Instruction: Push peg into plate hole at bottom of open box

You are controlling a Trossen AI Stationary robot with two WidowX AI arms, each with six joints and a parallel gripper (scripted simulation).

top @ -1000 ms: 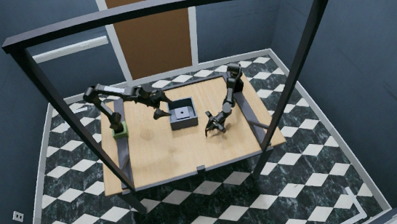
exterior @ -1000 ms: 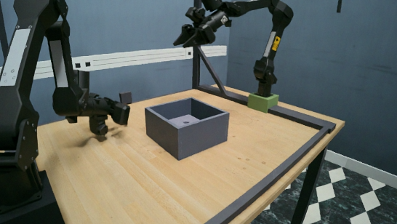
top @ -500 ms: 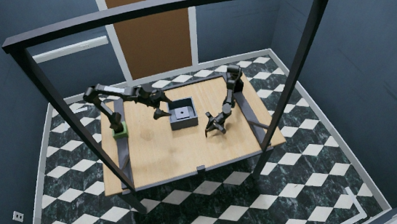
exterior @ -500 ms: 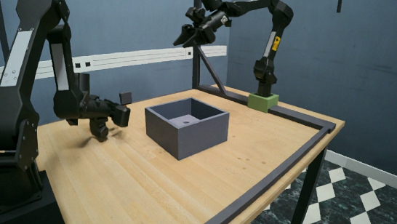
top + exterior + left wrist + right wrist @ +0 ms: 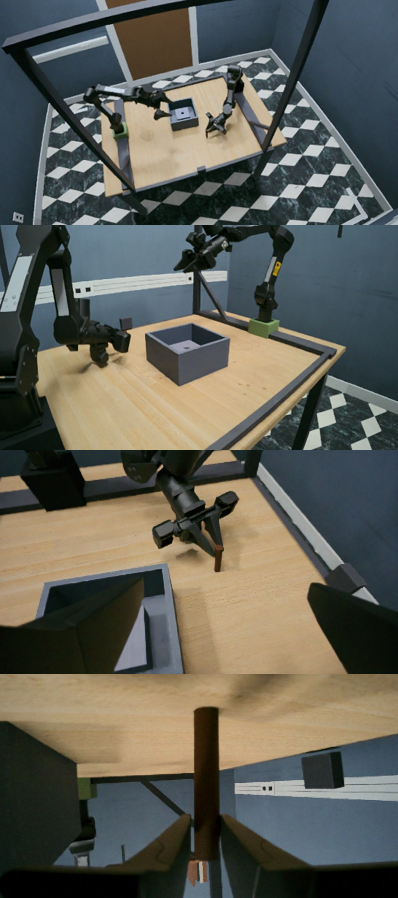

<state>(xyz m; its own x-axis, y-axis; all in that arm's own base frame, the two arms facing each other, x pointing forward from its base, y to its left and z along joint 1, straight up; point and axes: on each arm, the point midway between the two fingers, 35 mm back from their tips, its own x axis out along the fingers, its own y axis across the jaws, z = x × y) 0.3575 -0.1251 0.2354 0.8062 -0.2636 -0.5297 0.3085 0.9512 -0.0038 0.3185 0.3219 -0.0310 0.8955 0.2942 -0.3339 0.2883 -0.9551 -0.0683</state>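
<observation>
The dark brown peg is 30 mm to the left of my right hand, 30 mm below it and 10 mm behind it. From my right hand the other things lie so: pale plate (210 mm ahead, 110 mm to the left, 30 mm below); then box (210 mm ahead, 110 mm to the left, 50 mm below).
</observation>
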